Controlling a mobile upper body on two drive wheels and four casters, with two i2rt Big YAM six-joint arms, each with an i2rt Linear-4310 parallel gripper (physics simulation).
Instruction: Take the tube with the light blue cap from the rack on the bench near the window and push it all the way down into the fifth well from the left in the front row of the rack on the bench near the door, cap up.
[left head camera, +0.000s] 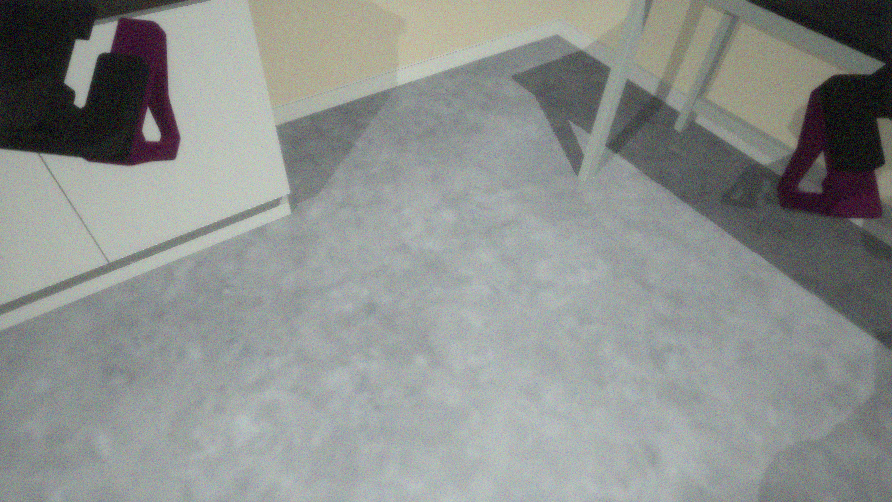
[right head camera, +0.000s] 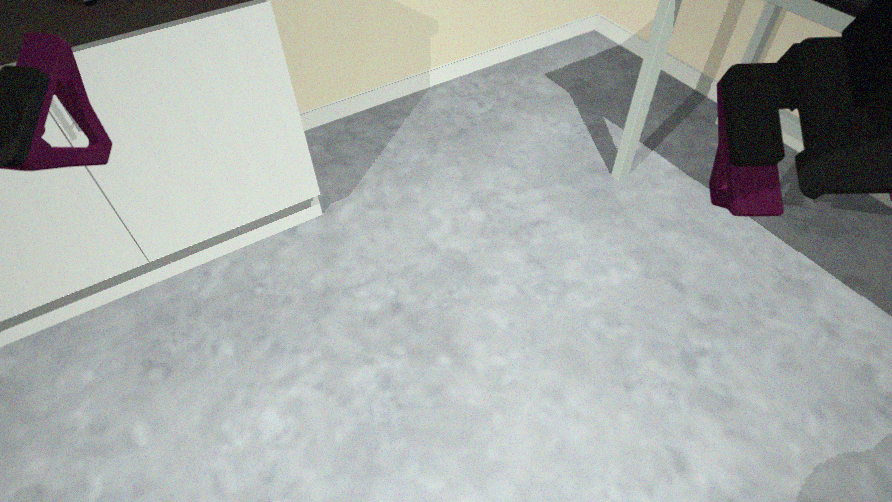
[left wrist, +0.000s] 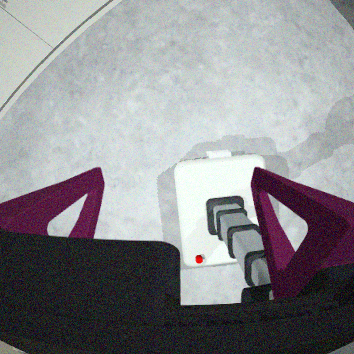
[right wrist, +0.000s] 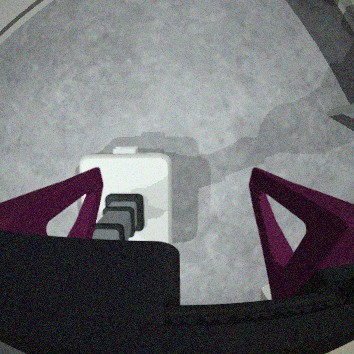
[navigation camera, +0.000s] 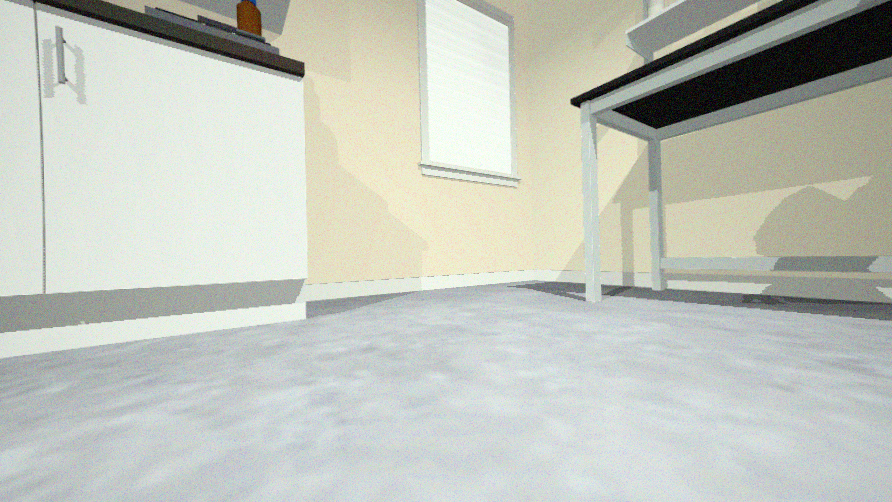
Note:
I see my left gripper, my right gripper and a window.
My left gripper shows as well in the right head camera view and in the left wrist view. My right gripper shows as well in the left head camera view and in the right wrist view.

